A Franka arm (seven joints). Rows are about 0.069 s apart.
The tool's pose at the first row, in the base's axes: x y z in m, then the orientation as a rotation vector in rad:
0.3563 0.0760 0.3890 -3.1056 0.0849 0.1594
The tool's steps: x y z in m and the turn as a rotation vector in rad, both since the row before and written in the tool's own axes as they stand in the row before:
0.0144 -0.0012 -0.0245 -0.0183 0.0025 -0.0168
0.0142 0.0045 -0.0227 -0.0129 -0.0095 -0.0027
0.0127 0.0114 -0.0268 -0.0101 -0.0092 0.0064
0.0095 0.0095 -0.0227 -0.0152 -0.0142 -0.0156
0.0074 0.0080 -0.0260 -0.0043 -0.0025 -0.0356
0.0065 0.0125 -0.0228 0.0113 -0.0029 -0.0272
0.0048 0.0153 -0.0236 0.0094 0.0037 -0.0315
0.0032 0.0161 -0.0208 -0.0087 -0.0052 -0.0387
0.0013 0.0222 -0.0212 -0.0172 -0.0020 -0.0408
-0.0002 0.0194 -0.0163 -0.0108 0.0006 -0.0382
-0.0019 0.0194 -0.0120 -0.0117 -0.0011 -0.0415
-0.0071 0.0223 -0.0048 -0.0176 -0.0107 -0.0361
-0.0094 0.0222 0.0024 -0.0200 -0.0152 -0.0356
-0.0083 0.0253 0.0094 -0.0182 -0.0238 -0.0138
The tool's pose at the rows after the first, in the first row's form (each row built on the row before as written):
0.3732 0.0756 0.4119 -3.1239 0.0577 0.1567
0.3894 0.0702 0.4330 -3.1357 0.0526 0.1726
0.4046 0.0583 0.4583 3.1258 -0.0616 -0.1868
0.4164 0.0486 0.4798 3.1108 -0.0357 -0.2086
0.4270 0.0410 0.5048 3.1088 0.0201 -0.2131
0.4367 0.0292 0.5268 3.1210 0.0614 -0.2191
0.4454 0.0145 0.5496 3.1317 0.1100 -0.2147
0.4525 -0.0012 0.5697 3.1222 0.1712 -0.2219
0.4592 -0.0228 0.5905 3.1035 0.2357 -0.2227
0.4642 -0.0415 0.6069 3.0905 0.2954 -0.2205
0.4677 -0.0604 0.6193 3.0748 0.3597 -0.2208
0.4667 -0.0834 0.6256 3.0506 0.4147 -0.2339
0.4634 -0.1074 0.6254 3.0220 0.4678 -0.2529
0.4619 -0.1348 0.6188 2.9956 0.4865 -0.2836

